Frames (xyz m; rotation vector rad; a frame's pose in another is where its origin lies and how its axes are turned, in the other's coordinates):
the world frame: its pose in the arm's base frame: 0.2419 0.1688 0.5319 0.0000 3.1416 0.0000
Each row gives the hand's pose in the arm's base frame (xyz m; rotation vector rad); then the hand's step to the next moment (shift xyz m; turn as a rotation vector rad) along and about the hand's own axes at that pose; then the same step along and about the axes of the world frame.
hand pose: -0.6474 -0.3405 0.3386 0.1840 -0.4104 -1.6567
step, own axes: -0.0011 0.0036 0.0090 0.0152 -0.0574 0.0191
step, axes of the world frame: -0.0003 0.0022 -0.0095 0.0619 -0.0074 0.0019
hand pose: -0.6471 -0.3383 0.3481 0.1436 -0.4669 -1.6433
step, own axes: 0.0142 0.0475 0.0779 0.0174 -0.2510 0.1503
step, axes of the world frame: -0.0138 0.0002 -0.0913 0.2882 0.0301 -0.0437
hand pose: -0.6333 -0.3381 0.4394 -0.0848 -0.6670 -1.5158
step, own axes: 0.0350 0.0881 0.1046 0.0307 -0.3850 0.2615
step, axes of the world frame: -0.0426 0.0239 -0.1324 0.4533 0.0565 -0.0943
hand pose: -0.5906 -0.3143 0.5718 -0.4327 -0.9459 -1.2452
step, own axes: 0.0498 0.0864 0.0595 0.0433 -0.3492 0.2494
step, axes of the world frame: -0.0597 0.0402 -0.0911 0.4153 0.0509 -0.1048
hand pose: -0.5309 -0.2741 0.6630 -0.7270 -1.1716 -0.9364
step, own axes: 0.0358 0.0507 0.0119 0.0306 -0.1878 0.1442
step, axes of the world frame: -0.0443 0.0249 -0.0376 0.2268 0.0345 -0.0660
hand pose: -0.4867 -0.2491 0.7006 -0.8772 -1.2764 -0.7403
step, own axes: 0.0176 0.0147 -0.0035 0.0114 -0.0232 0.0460
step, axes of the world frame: -0.0171 0.0043 -0.0151 0.0405 0.0289 -0.0176
